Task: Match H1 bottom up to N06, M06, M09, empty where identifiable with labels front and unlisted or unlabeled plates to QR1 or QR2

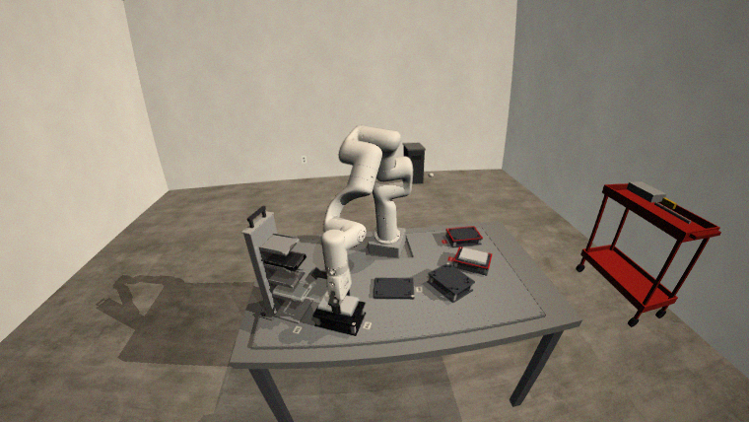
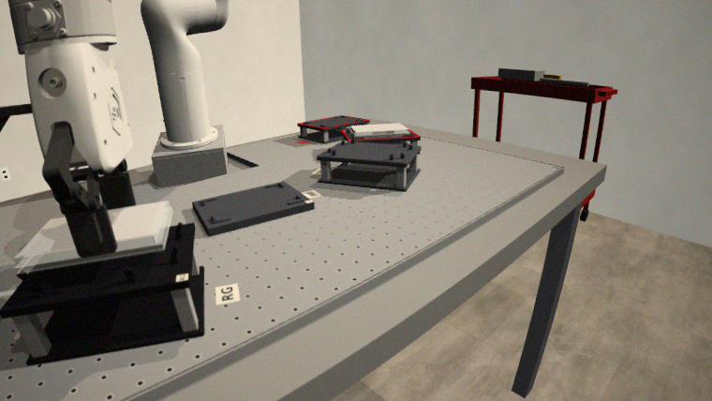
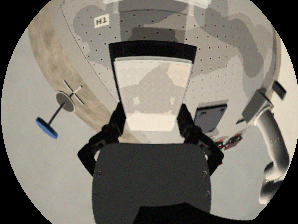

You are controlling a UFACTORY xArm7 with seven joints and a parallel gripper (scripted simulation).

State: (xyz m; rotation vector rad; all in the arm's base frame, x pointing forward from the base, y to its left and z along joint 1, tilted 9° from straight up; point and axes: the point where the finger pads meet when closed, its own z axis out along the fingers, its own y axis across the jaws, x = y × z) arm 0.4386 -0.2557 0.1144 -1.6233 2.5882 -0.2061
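My gripper is now 40 mm above the black regrip nest RG and 10 mm to the left of it. From my hand the other things lie so: dark plate (180 mm to the right, 150 mm above, 90 mm behind); plate hotel H1 (250 mm to the right, 120 mm behind, 90 mm above); RG label (100 mm below, 80 mm to the left, 40 mm ahead).
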